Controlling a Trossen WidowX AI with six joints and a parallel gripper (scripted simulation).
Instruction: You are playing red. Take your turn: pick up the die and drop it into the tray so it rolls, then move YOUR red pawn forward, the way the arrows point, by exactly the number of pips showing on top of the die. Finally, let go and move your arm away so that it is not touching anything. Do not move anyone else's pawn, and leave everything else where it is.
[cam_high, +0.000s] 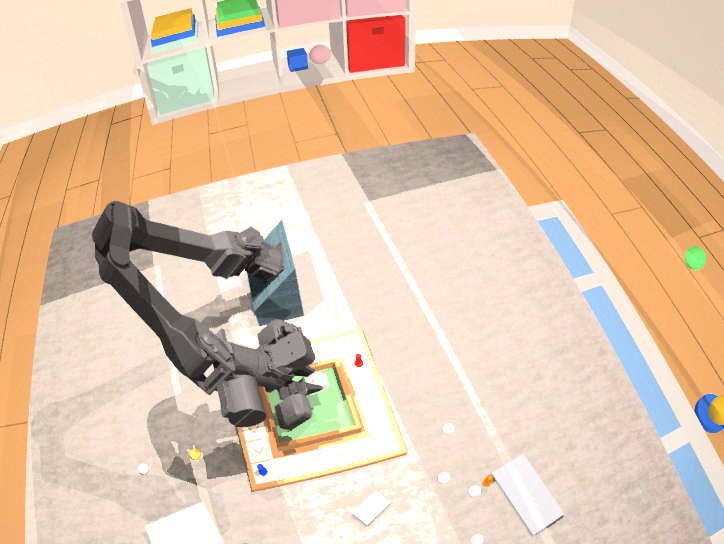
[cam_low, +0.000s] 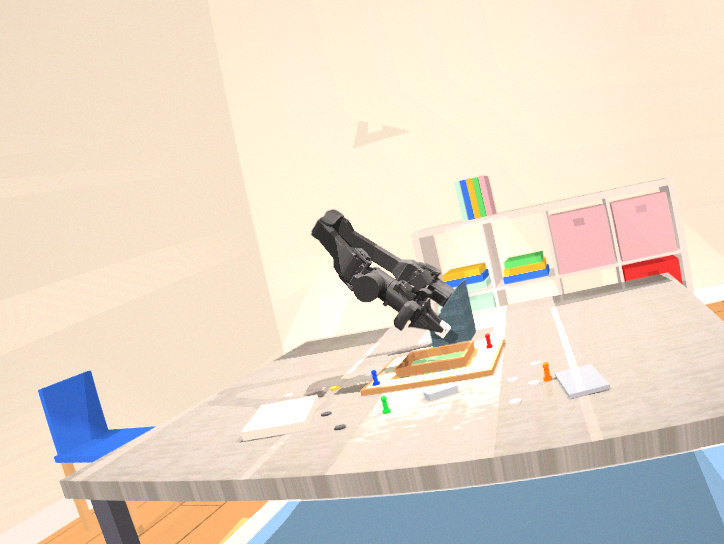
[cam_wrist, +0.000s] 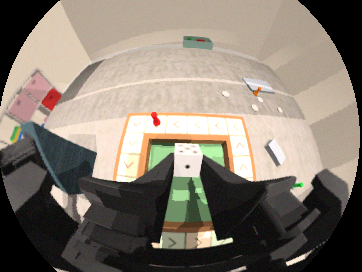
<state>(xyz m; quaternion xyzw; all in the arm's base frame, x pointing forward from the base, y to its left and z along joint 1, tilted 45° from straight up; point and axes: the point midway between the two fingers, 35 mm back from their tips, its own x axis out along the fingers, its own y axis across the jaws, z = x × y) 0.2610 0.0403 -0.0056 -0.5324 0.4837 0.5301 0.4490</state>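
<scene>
Now: the red pawn 70 mm behind my gripper tip, 80 mm to the left of it and 60 mm below it. The rest, counted from my gripper tip: green pawn 300 mm ahead, 40 mm to the right, 70 mm below; then white die right at my gripper tip; then blue pawn 140 mm ahead, 130 mm to the right, 60 mm below.
</scene>
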